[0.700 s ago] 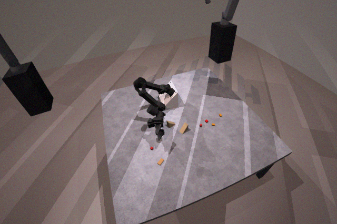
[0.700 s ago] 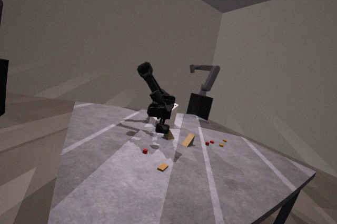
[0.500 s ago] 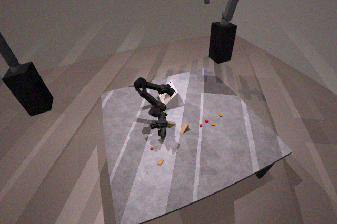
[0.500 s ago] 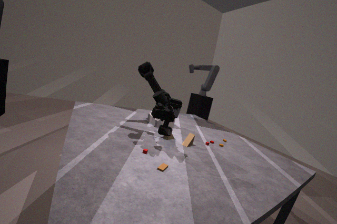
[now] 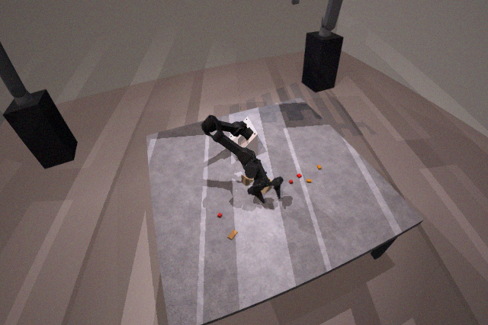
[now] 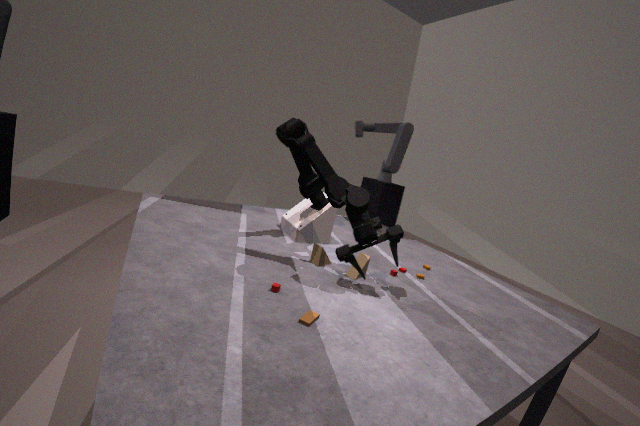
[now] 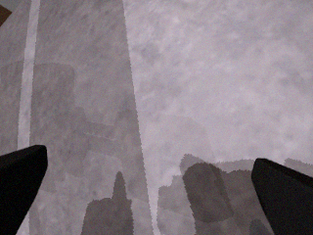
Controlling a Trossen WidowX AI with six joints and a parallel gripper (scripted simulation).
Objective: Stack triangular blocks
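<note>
My gripper tip is 13 cm past the tan wooden block, 5 cm to the right of it and 5 cm above it. The rest, counted from my gripper tip: flat tan piece (24 cm to the right, 6 cm below, 6 cm ahead).
</note>
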